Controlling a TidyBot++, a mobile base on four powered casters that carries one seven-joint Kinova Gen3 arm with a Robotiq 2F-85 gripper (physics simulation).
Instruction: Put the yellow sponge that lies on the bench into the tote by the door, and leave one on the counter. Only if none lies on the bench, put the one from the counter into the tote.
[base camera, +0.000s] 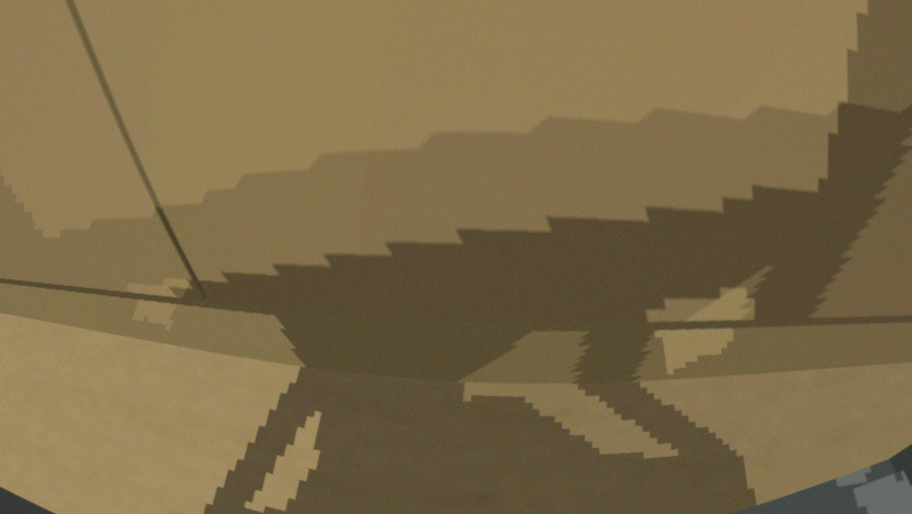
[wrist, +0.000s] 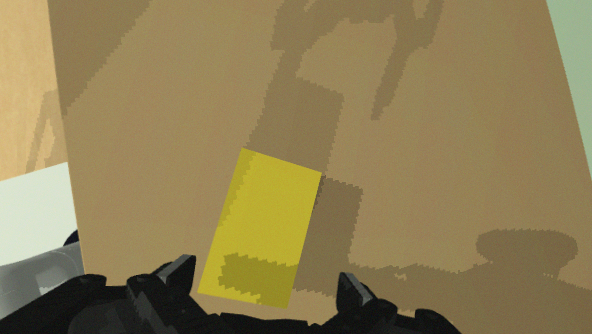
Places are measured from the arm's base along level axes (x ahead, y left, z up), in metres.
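Pixels of known places: gripper, fingertip midpoint: (wrist: 267, 280).
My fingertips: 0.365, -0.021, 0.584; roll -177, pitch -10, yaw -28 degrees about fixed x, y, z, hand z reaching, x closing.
Note:
Behind a point stands the place of what it marks, as x, y, z.
A yellow sponge (wrist: 275, 200) {0.389, 0.019, 0.559} lies flat and slightly turned on a brown wooden top (wrist: 425, 150) {0.568, 0.006, 0.514} in the wrist view. I cannot tell from these frames whether this top is the bench or the counter. My gripper (wrist: 267, 280) {0.365, -0.021, 0.584} is open and above the sponge. The sponge's near end shows between the two fingertips, nearer the left one, and I see no finger touching it. The tote and a second sponge do not show in these views.
Beyond the top's left edge are light wood flooring (wrist: 22, 90), a pale block (wrist: 30, 212) {-0.113, 0.154, -0.014} and a grey rounded part (wrist: 40, 275). A pale green surface (wrist: 577, 60) {0.874, 0.045, 0.519} borders the right edge. A brown panel (base camera: 447, 63) {0.262, 0.008, -0.117} fills much of the base view, close ahead, above wooden floor (base camera: 127, 408) {0.292, 0.331, -0.396}.

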